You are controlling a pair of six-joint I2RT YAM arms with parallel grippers.
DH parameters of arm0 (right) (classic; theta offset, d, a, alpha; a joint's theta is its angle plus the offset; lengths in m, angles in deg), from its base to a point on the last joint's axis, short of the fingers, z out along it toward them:
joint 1: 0 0.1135 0.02 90
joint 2: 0 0 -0.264 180
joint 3: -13.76 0 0.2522 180
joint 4: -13.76 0 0.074 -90
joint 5: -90 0 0 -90
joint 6: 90 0.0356 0 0
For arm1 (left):
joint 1: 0 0.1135 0.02 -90
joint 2: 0 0 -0.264 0
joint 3: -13.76 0 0.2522 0
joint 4: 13.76 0 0.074 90
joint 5: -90 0 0 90
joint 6: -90 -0.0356 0 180
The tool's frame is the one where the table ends.
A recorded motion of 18 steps. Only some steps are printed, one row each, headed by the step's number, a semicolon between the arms.
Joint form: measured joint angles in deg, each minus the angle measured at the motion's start. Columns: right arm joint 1, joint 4, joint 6, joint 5, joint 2, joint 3; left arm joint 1, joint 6, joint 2, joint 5, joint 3, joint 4.
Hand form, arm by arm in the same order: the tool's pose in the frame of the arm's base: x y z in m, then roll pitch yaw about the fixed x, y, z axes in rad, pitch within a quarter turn. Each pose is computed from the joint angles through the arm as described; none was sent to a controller.
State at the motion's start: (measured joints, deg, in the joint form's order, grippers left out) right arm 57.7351 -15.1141 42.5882 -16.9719 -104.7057 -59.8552; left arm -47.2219 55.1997 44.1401 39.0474 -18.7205 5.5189
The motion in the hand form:
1: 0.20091 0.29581 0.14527 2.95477 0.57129 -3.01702; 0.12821 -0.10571 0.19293 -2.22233 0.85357 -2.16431
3: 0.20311 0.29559 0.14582 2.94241 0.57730 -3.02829; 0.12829 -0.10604 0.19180 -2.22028 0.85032 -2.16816
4: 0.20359 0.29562 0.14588 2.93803 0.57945 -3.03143; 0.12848 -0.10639 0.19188 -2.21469 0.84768 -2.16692
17: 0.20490 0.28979 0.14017 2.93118 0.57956 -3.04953; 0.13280 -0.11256 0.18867 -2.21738 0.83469 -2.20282
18: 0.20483 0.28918 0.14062 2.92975 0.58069 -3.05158; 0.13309 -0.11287 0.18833 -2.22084 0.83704 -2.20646
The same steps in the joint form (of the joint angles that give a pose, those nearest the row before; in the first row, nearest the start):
1: -0.26 0.22 0.00 0.09 0.00 0.00; 0.00 0.00 0.00 -0.24 0.33 -0.50
3: -0.59 0.92 0.00 0.22 0.00 0.02; 0.00 -0.02 0.13 -0.59 0.59 -1.03
4: -0.66 1.20 0.00 0.26 0.00 0.06; 0.00 -0.02 0.20 -0.79 0.63 -1.38
17: -1.36 3.02 0.22 0.37 0.13 1.81; 0.00 -0.44 3.13 -2.84 0.68 -4.66
18: -1.40 3.06 0.24 0.35 0.31 1.95; 0.00 -0.59 3.35 -2.84 0.68 -4.81

